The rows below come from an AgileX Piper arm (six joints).
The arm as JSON. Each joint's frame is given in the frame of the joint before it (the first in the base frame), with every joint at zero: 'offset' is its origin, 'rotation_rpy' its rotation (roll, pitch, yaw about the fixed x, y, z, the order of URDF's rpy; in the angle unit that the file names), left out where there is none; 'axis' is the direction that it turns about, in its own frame. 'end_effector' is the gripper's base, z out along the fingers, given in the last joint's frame.
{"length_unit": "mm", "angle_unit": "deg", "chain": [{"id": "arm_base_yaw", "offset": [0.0, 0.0, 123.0], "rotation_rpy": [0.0, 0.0, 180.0], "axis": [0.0, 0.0, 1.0]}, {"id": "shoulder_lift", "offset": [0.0, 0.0, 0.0], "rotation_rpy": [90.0, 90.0, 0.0], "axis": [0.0, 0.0, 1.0]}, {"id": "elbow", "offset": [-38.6, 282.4, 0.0], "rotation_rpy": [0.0, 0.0, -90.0], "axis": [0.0, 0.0, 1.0]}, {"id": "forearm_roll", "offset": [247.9, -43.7, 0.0], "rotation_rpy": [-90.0, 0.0, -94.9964], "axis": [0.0, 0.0, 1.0]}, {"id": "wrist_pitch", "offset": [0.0, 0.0, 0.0], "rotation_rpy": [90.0, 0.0, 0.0], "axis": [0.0, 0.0, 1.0]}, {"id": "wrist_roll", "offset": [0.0, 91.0, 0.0], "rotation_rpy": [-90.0, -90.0, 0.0], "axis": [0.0, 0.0, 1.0]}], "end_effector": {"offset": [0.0, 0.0, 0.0], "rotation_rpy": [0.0, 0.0, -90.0]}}
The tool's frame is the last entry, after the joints.
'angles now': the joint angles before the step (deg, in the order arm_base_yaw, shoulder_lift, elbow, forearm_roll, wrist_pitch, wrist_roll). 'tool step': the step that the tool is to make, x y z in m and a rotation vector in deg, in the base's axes. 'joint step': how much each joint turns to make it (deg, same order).
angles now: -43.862, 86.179, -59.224, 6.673, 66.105, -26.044
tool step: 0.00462, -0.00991, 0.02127, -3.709, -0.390, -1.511
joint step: 0.000, 0.000, -5.011, -2.785, 1.945, 2.622
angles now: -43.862, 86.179, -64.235, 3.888, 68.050, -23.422
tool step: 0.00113, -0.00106, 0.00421, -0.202, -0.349, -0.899
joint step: 0.000, 0.000, -0.962, 0.000, 0.513, 0.938
